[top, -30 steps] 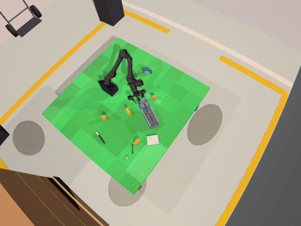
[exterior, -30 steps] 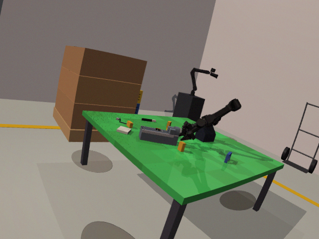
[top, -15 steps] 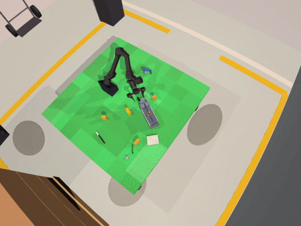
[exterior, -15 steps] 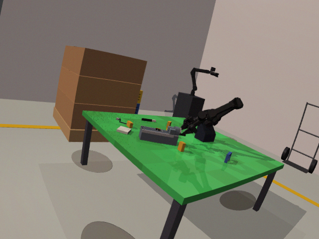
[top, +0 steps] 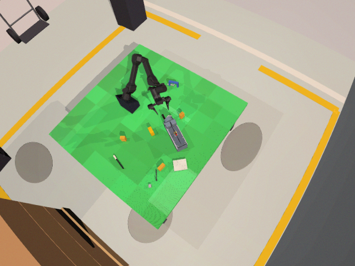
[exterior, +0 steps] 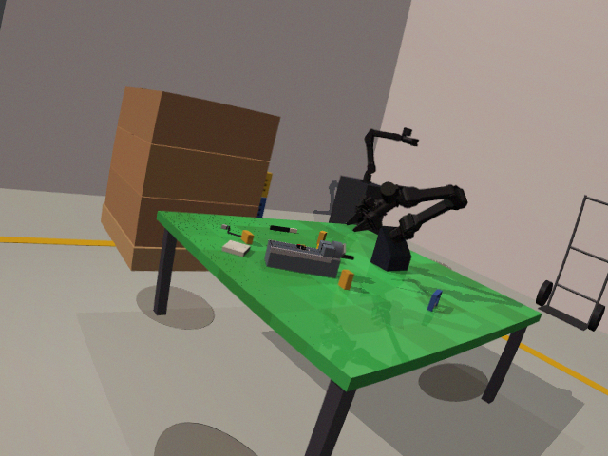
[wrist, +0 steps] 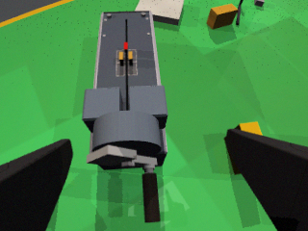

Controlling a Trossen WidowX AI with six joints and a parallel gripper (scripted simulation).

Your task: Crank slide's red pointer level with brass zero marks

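My gripper tip is 110 mm above the dark handle, 20 mm past it and 10 mm to the right of it. The rest, counted from my gripper tip: blue bracket 360 mm to the left, 170 mm behind, 150 mm below; then red pointer 160 mm ahead, 100 mm below, 70 mm to the right; then white pad 310 mm ahead, 240 mm to the right, 170 mm below.
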